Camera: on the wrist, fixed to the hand. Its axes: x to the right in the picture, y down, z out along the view.
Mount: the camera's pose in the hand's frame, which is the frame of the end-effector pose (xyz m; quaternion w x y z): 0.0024 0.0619 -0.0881 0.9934 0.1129 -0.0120 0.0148
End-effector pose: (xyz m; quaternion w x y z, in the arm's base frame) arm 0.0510 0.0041 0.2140 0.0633 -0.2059 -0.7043 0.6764
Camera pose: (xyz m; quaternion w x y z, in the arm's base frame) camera 0.0939 0.0867 0.1597 0.0677 -0.1997 -0.6210 0.7549
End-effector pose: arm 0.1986 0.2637 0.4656 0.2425 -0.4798 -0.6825 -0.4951
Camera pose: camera 0.2403 0.1877 0.5295 0.2942 -0.4653 -0.7297 -0.4055
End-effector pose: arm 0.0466 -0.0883 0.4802 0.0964 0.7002 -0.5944 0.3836
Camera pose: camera -0.0467 -0.0551 0.5224 0.0039 0.7023 -0.5587 0.4412
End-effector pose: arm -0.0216 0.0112 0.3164 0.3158 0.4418 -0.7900 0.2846
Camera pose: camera -0.0551 0.1019 0.3639 0.2501 0.4663 -0.7630 0.3713
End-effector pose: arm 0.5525 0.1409 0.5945 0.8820 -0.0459 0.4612 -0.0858
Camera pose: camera 0.4882 0.2010 0.5324 0.8881 0.0598 0.4386 -0.1237
